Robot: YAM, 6 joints.
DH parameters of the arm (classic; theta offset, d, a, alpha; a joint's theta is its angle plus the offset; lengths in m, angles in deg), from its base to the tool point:
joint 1: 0 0.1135 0.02 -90
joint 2: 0 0 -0.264 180
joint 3: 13.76 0 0.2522 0
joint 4: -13.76 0 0.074 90
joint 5: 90 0 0 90
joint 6: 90 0.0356 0 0
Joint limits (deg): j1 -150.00..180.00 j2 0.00..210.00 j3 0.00..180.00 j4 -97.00..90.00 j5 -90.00..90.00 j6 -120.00..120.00
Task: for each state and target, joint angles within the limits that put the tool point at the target. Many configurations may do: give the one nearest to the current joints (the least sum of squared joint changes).
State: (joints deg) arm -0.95 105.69 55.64 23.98 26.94 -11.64
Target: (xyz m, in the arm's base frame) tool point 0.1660 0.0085 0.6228
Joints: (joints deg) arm 7.84 69.46 97.46 33.97 23.55 -11.64
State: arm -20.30 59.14 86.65 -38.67 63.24 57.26
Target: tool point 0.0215 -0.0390 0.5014
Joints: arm -16.26 38.98 85.22 -44.08 61.96 57.26
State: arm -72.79 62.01 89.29 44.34 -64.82 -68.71
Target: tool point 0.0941 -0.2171 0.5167
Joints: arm -74.43 71.92 78.13 41.88 -65.42 -68.71
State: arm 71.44 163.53 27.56 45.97 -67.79 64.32
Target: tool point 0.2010 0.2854 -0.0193
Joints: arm 49.47 140.37 49.33 52.24 -66.67 64.32
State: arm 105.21 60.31 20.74 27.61 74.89 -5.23
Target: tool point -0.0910 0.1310 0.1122
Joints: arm 136.96 69.84 5.99 23.30 70.87 -5.23
